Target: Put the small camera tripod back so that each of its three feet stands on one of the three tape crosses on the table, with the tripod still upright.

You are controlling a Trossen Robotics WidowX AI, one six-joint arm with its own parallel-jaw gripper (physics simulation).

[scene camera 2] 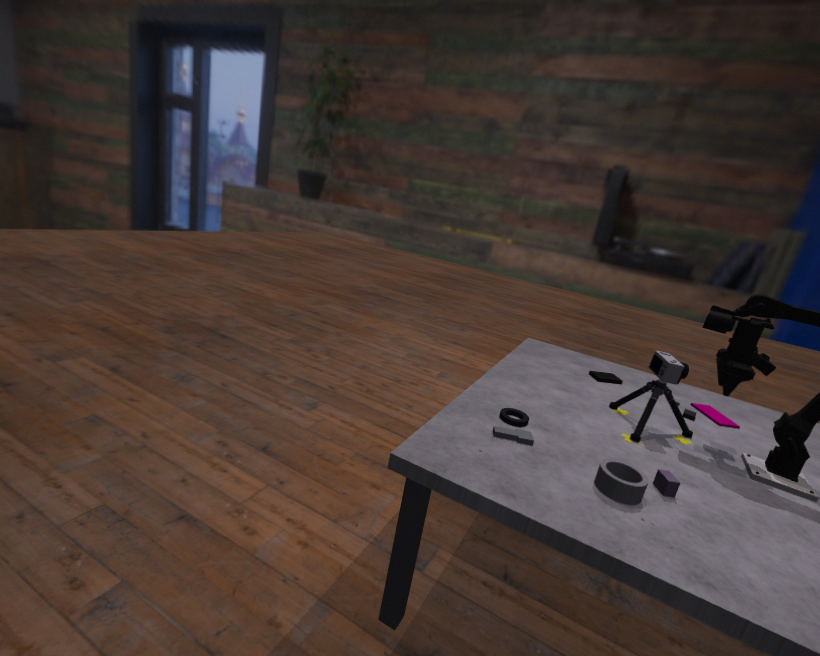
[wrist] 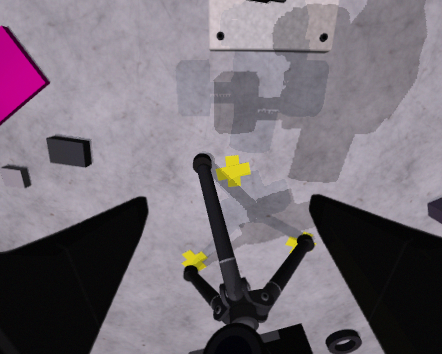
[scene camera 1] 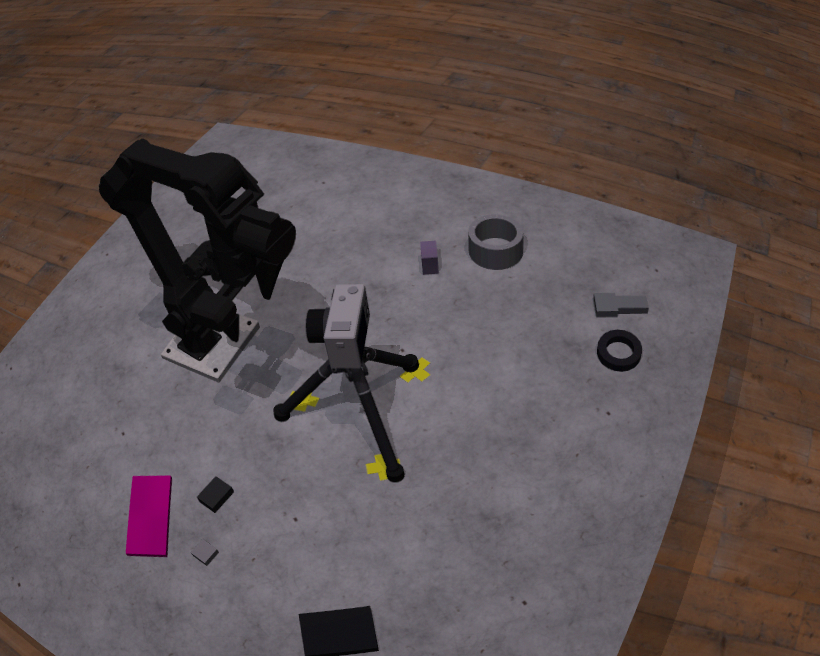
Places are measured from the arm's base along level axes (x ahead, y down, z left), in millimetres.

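Pixels of known places: gripper, fingertip midpoint: (scene camera 2: 722, 390) (wrist: 229, 203) (scene camera 1: 251, 319); arm's base, link origin: (scene camera 2: 781, 472) (scene camera 1: 199, 342).
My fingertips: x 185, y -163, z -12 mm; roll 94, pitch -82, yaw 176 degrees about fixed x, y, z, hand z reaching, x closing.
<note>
Ahead of a thing's pixels: the offset from my fingertips to its top centre. "pt": to the spot under its first point.
The tripod (scene camera 1: 374, 420) (scene camera 2: 643, 418) (wrist: 216, 215) stands upright with the grey camera (scene camera 1: 346, 326) (scene camera 2: 667, 367) on top. The foot nearest the arm's base (scene camera 1: 281, 412) (wrist: 202, 162) is beside its yellow cross @(dx +48, dy +175, dz +21 mm) (scene camera 1: 304, 400) (wrist: 233, 171), off it. Another foot @(pt dx +255, dy +160, dz -29 mm) (scene camera 1: 394, 472) (wrist: 190, 273) is at the outer edge of its cross @(dx +229, dy +175, dz -21 mm) (scene camera 1: 377, 467) (wrist: 194, 259). The third foot @(pt dx +165, dy +154, dz +153 mm) (scene camera 1: 410, 363) (wrist: 305, 242) overlaps part of its cross @(dx +167, dy +176, dz +161 mm) (scene camera 1: 415, 371) (wrist: 292, 243). My gripper (scene camera 1: 251, 317) (wrist: 229, 203) is open and empty, pointing down above the table on the lens side of the tripod.
The arm's base plate (scene camera 1: 227, 355) is behind the gripper. A magenta slab @(dx -24, dy +168, dz -311 mm) (scene camera 1: 149, 516), dark block @(dx +46, dy +161, dz -211 mm) (scene camera 1: 215, 493), small grey block @(dx +98, dy +164, dz -304 mm) (scene camera 1: 204, 552) and black slab @(dx +339, dy +161, dz -298 mm) (scene camera 1: 338, 630) lie about. A purple block @(dx +58, dy +136, dz +378 mm) (scene camera 1: 429, 258), grey ring @(dx +143, dy +128, dz +472 mm) (scene camera 1: 495, 256), grey stepped piece @(dx +408, dy +161, dz +457 mm) (scene camera 1: 618, 304) and black ring @(dx +447, dy +161, dz +357 mm) (scene camera 1: 603, 350) lie opposite.
</note>
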